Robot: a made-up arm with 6 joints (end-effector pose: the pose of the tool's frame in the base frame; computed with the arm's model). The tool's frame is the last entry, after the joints. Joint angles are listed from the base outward.
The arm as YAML. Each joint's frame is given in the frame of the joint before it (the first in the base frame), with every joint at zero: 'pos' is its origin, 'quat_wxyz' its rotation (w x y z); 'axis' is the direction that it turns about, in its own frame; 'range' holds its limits. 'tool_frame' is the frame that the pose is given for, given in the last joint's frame.
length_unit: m
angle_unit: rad
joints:
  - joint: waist
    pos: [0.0, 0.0, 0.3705]
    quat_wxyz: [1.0, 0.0, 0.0, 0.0]
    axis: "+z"
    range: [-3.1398, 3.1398]
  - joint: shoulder
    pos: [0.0, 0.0, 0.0]
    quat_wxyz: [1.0, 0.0, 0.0, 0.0]
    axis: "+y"
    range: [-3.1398, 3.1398]
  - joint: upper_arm
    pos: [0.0, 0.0, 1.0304]
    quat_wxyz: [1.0, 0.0, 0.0, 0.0]
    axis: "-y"
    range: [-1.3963, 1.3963]
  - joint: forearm
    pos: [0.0, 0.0, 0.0]
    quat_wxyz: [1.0, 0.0, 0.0, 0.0]
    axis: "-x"
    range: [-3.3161, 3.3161]
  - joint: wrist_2
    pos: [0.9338, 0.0, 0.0]
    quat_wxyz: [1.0, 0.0, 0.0, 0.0]
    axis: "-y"
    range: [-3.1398, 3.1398]
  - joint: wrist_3
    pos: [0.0, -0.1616, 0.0]
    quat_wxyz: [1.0, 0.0, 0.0, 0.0]
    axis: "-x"
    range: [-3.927, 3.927]
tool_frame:
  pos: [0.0, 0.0, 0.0]
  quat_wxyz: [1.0, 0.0, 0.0, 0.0]
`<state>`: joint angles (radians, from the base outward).
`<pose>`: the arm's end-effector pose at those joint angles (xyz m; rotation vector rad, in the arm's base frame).
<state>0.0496 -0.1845 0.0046 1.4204 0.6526 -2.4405</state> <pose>0.6984 0.0104 1.7159 0.9163 0.0956 0.7714</pose>
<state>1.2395 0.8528 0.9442 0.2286 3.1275 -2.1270</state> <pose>0.7026 1.5588 1.1701 -0.4565 0.7886 -1.7623</pose>
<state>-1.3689 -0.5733 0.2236 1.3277 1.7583 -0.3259</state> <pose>-0.0418 0.0102 2.0136 -2.0098 -0.5402 0.2773</pose>
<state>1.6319 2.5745 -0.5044 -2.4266 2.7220 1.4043</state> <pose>-0.0983 -0.3918 -0.4514 2.2350 1.5609 0.9486</pose>
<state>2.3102 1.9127 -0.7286 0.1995 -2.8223 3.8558</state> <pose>0.0047 0.2300 -0.4510 -1.3015 -2.0716 -0.9743</pose>
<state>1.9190 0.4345 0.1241 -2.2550 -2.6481 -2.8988</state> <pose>-0.5344 1.1727 0.9007 -2.0243 1.7197 -1.4142</pose>
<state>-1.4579 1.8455 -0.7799 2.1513 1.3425 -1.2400</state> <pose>0.1158 -0.2348 -0.4874 2.1340 0.4619 0.7479</pose>
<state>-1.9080 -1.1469 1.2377 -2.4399 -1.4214 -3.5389</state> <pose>0.6281 1.4184 1.5114 2.7511 0.6670 -0.6036</pose>
